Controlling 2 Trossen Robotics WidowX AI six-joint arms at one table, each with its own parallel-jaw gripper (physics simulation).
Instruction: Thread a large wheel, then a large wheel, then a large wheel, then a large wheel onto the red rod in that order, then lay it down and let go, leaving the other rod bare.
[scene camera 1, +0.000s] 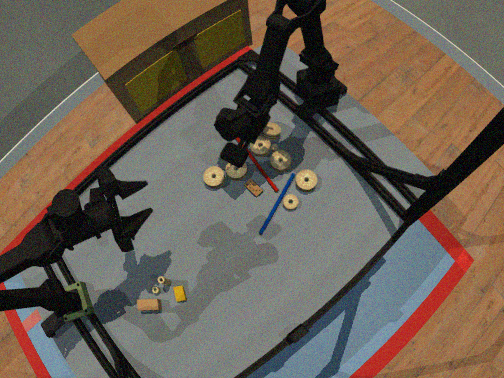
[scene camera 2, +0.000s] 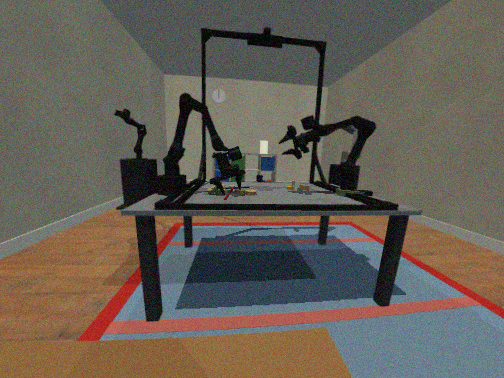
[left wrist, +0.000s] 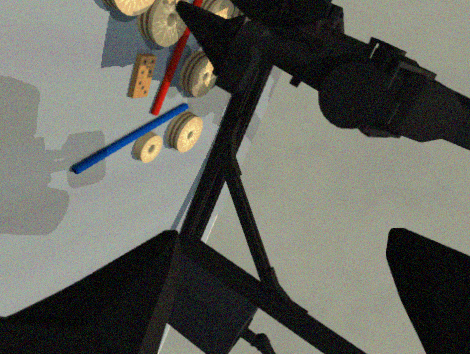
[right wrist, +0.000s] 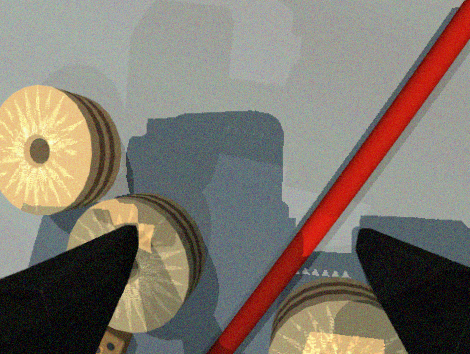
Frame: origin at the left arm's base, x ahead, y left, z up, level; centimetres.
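Seen in the pictures: left gripper, fingertip midpoint: (scene camera 1: 149, 196) (scene camera 2: 280, 148) (left wrist: 283, 243); right gripper, fingertip midpoint: (scene camera 2: 232, 192) (right wrist: 249, 237); left arm's base, origin of the base link: (scene camera 1: 71, 301) (scene camera 2: 347, 189); right arm's base, origin of the base link: (scene camera 1: 319, 78) (scene camera 2: 172, 175).
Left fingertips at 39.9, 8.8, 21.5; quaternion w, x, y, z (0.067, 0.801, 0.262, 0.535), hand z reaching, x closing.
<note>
Pixels of each thing's top centre, then the offset from my left fingertips to it, as dx, dy, dz.
- red rod, middle of its top: (right wrist: 267, 294) (left wrist: 199, 8) (scene camera 1: 248, 153) +25.3, +11.4, -23.9
- large wheel, middle of its top: (left wrist: 190, 135) (scene camera 1: 306, 179) +35.7, -2.8, -22.8
- bare blue rod, middle of its top: (left wrist: 140, 135) (scene camera 1: 277, 202) +26.3, -4.9, -23.9
- smaller wheel, middle of its top: (left wrist: 151, 149) (scene camera 1: 290, 201) +29.4, -6.3, -23.5
- domino-like block, middle of its top: (left wrist: 145, 77) (scene camera 1: 253, 187) +22.3, +1.7, -24.1
- tan block, middle of its top: (scene camera 1: 147, 304) -16.2, -17.1, -21.9
- yellow block, middle of its top: (scene camera 1: 179, 293) -6.9, -17.0, -23.4
The red rod (scene camera 1: 262, 171) (left wrist: 172, 72) (right wrist: 360, 170) lies on the table between large pale wheels (scene camera 1: 213, 176) (left wrist: 165, 22) (right wrist: 160, 300); its visible length is bare. Another large wheel (scene camera 1: 306, 179) (left wrist: 185, 132) lies beside the bare blue rod (scene camera 1: 276, 205) (left wrist: 130, 137). Several more wheels lie around the red rod's far part, partly under the right arm. My right gripper (right wrist: 249, 237) (scene camera 2: 230, 188) is open and empty, low over the red rod, which runs between its fingertips in the right wrist view. My left gripper (scene camera 1: 148, 197) (left wrist: 283, 243) is open and empty, raised well away from the rods.
A smaller wheel (scene camera 1: 290, 201) (left wrist: 148, 147) lies by the blue rod. A domino-like block (scene camera 1: 254, 188) (left wrist: 142, 75) lies near the red rod. A tan block (scene camera 1: 148, 305), a yellow block (scene camera 1: 179, 293) and small spools (scene camera 1: 161, 280) lie at lower left. Black frame rails edge the table.
</note>
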